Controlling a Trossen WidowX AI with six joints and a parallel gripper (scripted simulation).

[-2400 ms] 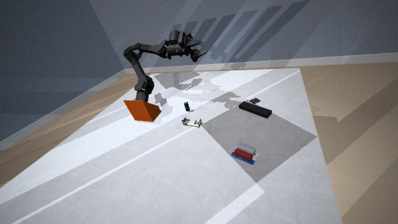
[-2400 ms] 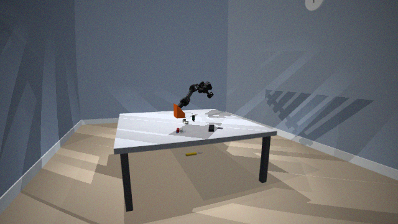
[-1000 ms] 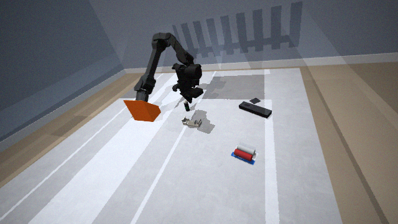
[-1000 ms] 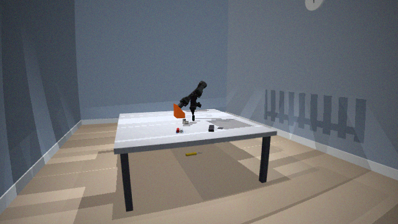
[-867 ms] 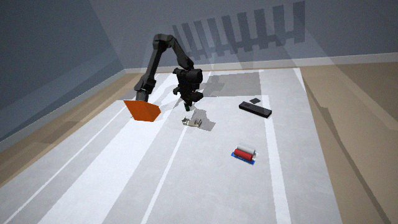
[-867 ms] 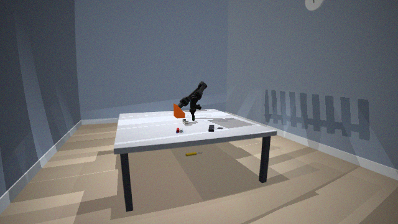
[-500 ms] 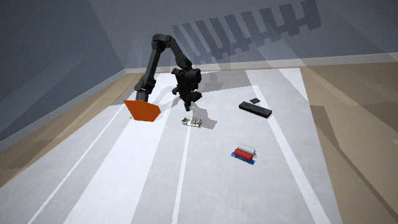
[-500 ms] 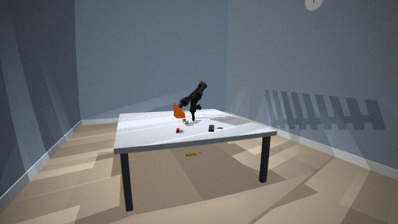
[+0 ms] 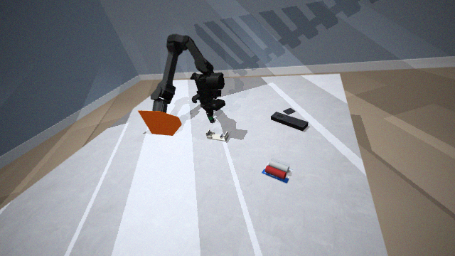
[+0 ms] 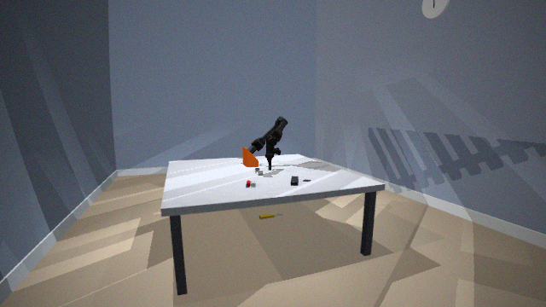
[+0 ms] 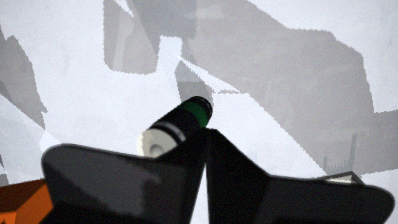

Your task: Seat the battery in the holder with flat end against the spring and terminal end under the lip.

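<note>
The battery lies 2 cm behind my gripper tip and 1 cm below it. The rest, counted from my gripper tip: black flat bar: 37 cm ahead, 4 cm to the left, 3 cm below; then screwdriver: 41 cm ahead, 23 cm below, 12 cm to the right; then black tile: 36 cm ahead, 13 cm to the left, 4 cm below.
</note>
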